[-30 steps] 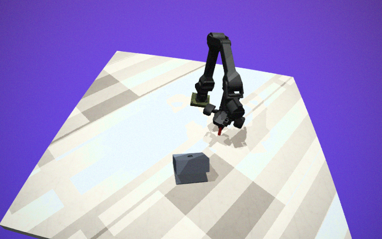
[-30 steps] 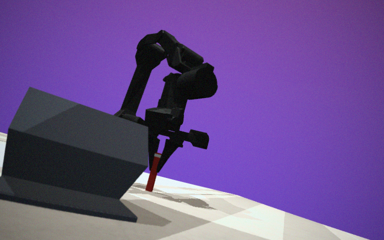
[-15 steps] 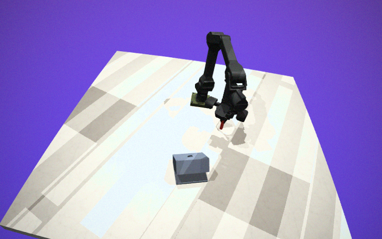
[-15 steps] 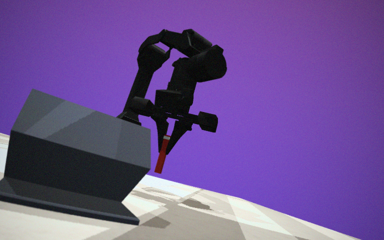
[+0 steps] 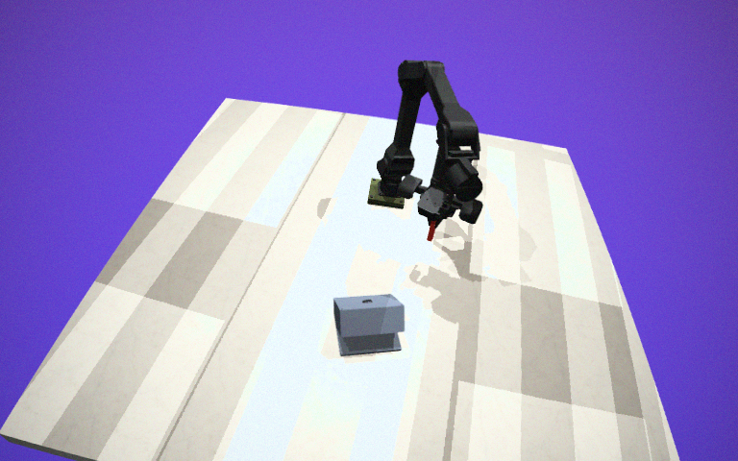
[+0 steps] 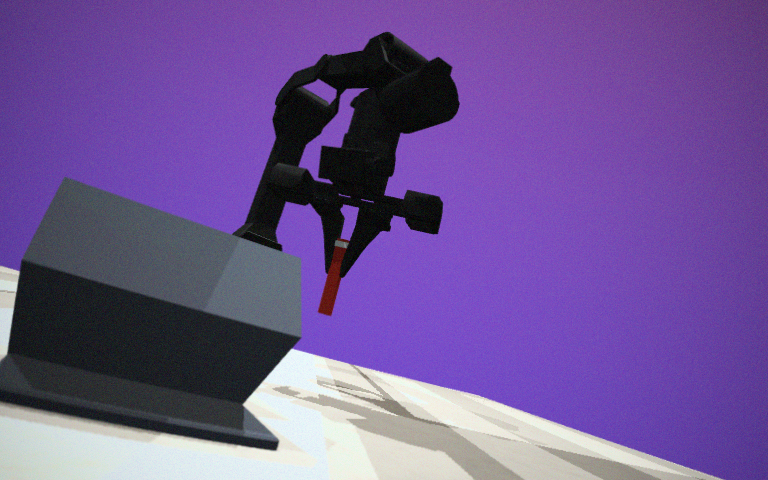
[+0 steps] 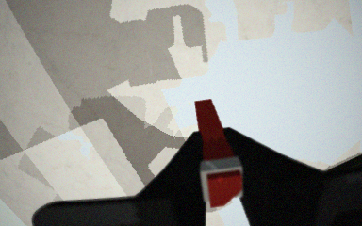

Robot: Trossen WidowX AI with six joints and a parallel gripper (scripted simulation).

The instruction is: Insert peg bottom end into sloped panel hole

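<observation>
The grey sloped panel block lies 20 cm ahead of my gripper tip, 15 cm to the right of it and 8 cm below it. Round my gripper tip: red peg (2 cm above); flat grey base plate (22 cm ahead, 14 cm to the right, 12 cm below).
</observation>
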